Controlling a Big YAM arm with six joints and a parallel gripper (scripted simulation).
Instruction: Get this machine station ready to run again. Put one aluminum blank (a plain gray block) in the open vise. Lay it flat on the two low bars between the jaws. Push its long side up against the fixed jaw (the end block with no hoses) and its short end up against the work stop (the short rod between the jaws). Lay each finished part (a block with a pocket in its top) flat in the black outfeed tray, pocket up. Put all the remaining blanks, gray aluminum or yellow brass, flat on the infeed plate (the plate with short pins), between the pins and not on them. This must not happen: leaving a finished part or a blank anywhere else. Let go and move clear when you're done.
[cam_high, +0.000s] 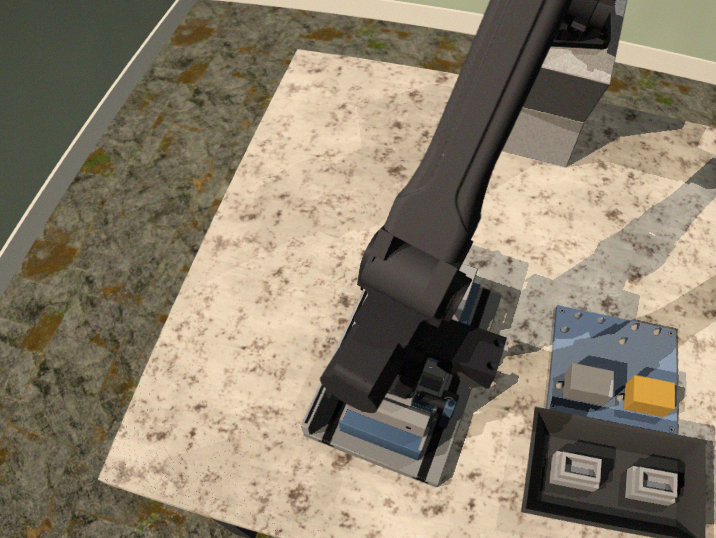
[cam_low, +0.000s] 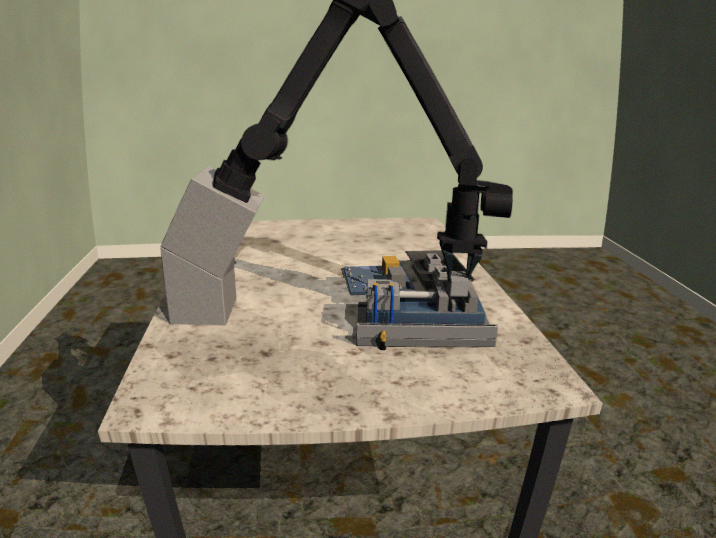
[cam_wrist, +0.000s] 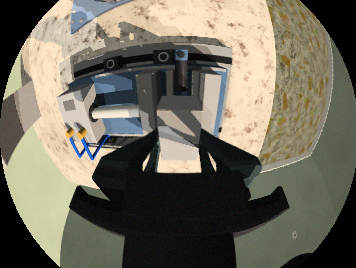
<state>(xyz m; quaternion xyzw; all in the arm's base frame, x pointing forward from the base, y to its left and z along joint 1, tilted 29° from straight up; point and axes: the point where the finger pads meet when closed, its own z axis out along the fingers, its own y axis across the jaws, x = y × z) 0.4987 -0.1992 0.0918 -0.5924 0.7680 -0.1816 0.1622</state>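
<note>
The fixed jaw is 5 cm below my hand and 3 cm ahead of it. From my hand the other things lie so: hosed end block (16 cm behind, 5 cm to the left, 5 cm below); then infeed plate (32 cm to the left, 12 cm below, 8 cm behind); then dark rail (9 cm below, 9 cm behind, 6 cm to the right).
</note>
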